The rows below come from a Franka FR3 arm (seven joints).
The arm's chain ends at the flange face. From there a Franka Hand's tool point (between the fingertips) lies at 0.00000 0.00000 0.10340 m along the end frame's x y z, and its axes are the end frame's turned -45 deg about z.
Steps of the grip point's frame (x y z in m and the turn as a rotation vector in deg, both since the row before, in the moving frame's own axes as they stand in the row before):
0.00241, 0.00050, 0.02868, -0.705, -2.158, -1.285
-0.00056, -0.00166, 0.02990, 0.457, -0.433, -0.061
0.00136, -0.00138, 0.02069, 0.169, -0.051, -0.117
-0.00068, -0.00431, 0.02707, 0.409, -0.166, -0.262
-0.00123, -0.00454, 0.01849, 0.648, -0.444, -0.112
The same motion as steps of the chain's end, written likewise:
0.00387, -0.00502, 0.02876, -2.024, -1.027, -1.285
-0.00043, -0.00075, 0.02991, 0.017, -0.629, -0.061
0.00027, -0.00179, 0.02069, 0.083, -0.156, -0.117
-0.00279, -0.00226, 0.02707, 0.172, -0.407, -0.262
-0.00269, -0.00208, 0.01850, 0.144, -0.772, -0.112

